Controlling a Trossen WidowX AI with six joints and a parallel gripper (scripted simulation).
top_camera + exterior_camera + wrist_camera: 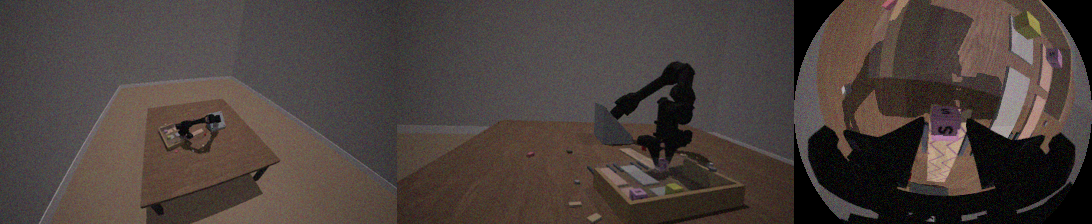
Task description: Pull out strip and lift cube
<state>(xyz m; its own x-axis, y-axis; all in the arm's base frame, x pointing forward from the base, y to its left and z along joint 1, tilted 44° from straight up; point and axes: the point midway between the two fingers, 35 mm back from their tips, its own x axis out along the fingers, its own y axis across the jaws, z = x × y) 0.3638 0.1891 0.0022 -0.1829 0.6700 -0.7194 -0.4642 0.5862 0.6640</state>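
Right now the tan strip is 10 cm behind my gripper tip, 5 cm to the right of it and 2 cm below it.
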